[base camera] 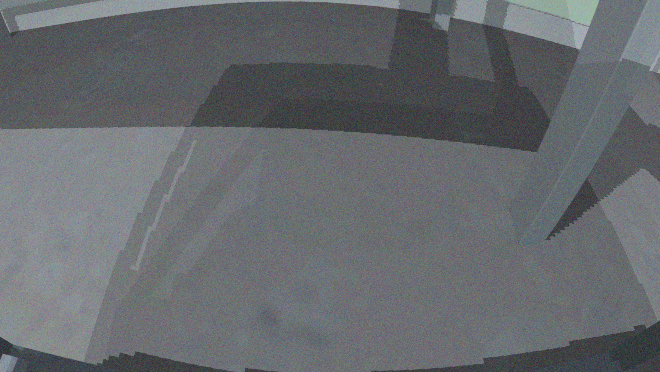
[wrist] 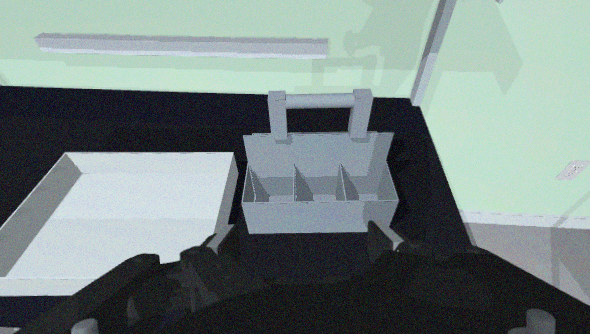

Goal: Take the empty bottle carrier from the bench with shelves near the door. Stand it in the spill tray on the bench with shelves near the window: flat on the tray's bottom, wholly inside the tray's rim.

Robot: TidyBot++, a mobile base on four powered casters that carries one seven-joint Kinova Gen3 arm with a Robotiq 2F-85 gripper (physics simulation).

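Places are measured from the arm's base along level axes (x ahead, y left, z up), in metres.
Pixels of known places: gripper, fingertip midpoint: (wrist: 303, 239).
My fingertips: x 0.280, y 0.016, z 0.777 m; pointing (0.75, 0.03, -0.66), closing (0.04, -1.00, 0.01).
Observation:
For each thing: its top centre in the pictures, then the offset to it from my fingertips. "pt": a spot on its surface instead. Level surfaces: height alone.
- grey bottle carrier at its top centre: (wrist: 319, 93) dx +0.359, dy -0.025, dz -0.131 m
- black bench top at its surface level: dz -0.411 m
- shallow white tray at its top centre: (wrist: 121, 203) dx +0.271, dy +0.379, dz -0.336 m
- wall socket at its top centre: (wrist: 582, 160) dx +0.791, dy -1.107, dz -0.716 m
- thick grey leg at a spot on its surface: (base camera: 590, 100) pt dx +0.067, dy -0.267, dz -0.965 m
The grey bottle carrier (wrist: 310, 217) stands upright on a black bench top (wrist: 422, 190) in the wrist view. Its compartments are empty, and its raised bar handle (wrist: 320, 101) is at the back. My gripper (wrist: 303, 239) is open and empty. Its fingertips show in front of the carrier's near wall, one toward each side, apart from the handle. A shallow white tray (wrist: 150, 162) lies just left of the carrier, with nothing in it. I cannot tell from these frames which bench this is. The carrier and gripper do not show in the base view.
A pale rail (wrist: 185, 46) runs along the green wall behind the bench. An upright grey post (wrist: 432, 50) stands at the back right corner. A wall socket (wrist: 574, 170) is farther right. In the base view a thick grey leg (base camera: 590, 100) stands close on the right.

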